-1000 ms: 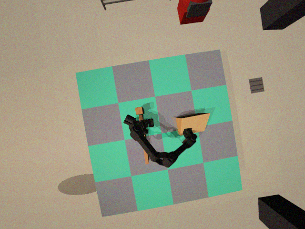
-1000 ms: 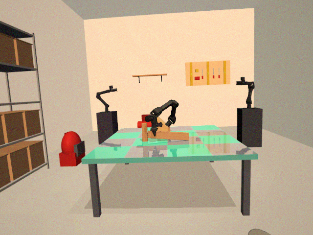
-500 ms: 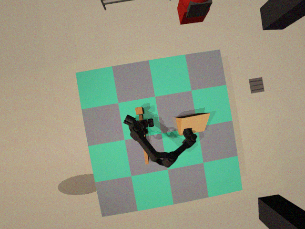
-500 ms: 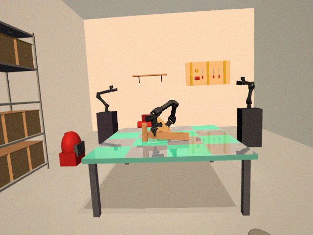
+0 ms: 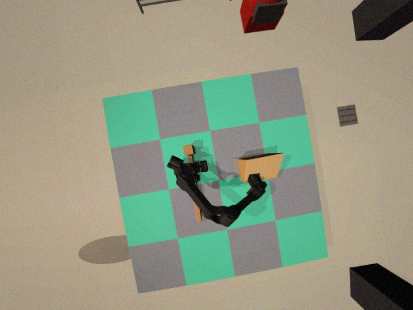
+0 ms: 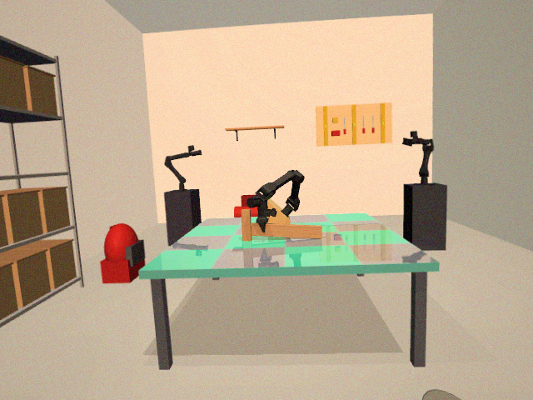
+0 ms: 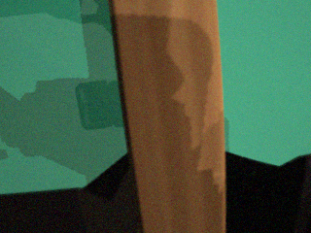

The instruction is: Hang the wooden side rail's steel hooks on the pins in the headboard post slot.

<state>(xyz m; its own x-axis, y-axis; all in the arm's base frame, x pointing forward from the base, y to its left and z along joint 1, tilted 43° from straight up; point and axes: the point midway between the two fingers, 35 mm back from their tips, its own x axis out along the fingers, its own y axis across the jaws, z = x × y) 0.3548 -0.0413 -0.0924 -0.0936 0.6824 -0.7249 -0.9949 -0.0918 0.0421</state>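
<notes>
My gripper tip is now 10 cm to the left of the headboard post and 4 cm below it.
</notes>
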